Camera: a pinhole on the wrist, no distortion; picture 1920 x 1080 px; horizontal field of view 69.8 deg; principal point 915.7 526.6 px. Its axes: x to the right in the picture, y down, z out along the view. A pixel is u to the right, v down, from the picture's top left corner.
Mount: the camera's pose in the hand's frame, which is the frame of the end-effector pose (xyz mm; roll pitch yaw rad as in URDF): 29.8 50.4 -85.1 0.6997 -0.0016 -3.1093
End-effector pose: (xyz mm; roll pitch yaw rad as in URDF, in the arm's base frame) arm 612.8 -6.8 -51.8 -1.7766 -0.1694 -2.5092
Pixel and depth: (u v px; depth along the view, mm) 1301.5 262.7 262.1
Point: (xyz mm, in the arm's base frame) 633.6 -27.8 -323.2
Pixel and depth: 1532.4 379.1 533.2
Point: 837.1 -81.1 -561.2
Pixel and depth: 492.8 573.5 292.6
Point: 542.5 -175.1 -287.6
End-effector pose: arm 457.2 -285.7 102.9 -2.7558 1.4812 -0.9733
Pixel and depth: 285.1 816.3 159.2
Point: 323.6 -263.8 -6.3
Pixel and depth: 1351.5 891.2 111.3
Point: 356.8 -287.4 104.8
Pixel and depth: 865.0 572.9 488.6
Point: 52.1 -71.5 27.7
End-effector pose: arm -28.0 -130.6 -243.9 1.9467 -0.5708 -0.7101
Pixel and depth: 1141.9 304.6 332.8
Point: -299.0 -210.3 -65.4
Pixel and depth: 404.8 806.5 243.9
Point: -121.2 -297.4 -87.0
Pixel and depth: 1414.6 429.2 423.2
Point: -424.2 -224.4 -116.7
